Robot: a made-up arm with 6 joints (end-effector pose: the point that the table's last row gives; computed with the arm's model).
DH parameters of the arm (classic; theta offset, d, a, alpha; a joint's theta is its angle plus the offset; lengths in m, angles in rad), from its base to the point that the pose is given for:
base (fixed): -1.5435 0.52 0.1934 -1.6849
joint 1: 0 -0.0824 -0.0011 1.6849
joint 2: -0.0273 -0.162 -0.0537 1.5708
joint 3: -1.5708 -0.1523 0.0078 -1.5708
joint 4: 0 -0.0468 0.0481 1.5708
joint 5: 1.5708 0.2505 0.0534 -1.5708
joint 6: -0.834 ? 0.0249 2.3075
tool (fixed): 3.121 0.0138 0 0
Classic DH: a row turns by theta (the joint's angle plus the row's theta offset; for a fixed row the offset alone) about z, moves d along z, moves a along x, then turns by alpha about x.
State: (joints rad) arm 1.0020 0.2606 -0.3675 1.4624 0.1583 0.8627
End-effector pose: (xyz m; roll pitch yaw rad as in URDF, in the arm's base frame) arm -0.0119 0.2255 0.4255 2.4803 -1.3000 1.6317
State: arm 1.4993 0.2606 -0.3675 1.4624 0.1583 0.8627
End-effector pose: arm 0.0123 0.2205 0.6355 -0.6511 -1.3475 -1.5781
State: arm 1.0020 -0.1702 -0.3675 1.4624 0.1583 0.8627
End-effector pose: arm 0.0422 0.2052 0.3971 -2.8637 -1.1186 0.5050
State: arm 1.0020 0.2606 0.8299 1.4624 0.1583 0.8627
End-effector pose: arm 0.0282 0.0007 0.2394 2.3918 -0.1177 1.5070
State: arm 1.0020 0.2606 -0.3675 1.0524 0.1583 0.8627
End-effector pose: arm -0.1037 0.1687 0.4231 2.7883 -1.2473 1.7338
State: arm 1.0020 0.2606 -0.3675 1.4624 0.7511 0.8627
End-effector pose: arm -0.0403 0.2360 0.4874 -2.7399 -0.9049 0.5116
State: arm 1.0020 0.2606 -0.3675 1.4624 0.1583 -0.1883
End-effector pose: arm -0.0141 0.2467 0.4420 -0.7710 -0.7900 -1.4276
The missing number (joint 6, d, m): 0.0973
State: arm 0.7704 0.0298 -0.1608 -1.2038 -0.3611 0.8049
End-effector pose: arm -0.0150 -0.2721 0.5462 -0.5360 -0.9319 0.8449
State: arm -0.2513 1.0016 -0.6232 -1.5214 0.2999 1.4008
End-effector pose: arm 0.1028 -0.0653 0.5304 -0.6618 -1.0837 2.7552
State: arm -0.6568 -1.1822 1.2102 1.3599 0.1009 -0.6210
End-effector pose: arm -0.2183 -0.4638 0.3920 1.7395 -0.0647 0.3490
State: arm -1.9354 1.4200 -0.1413 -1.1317 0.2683 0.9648
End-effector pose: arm -0.0962 -0.1518 0.4100 0.7652 -0.2030 3.0825
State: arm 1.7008 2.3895 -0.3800 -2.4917 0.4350 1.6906
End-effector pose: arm -0.3323 -0.1242 0.8166 -0.8223 -0.0743 -2.2160
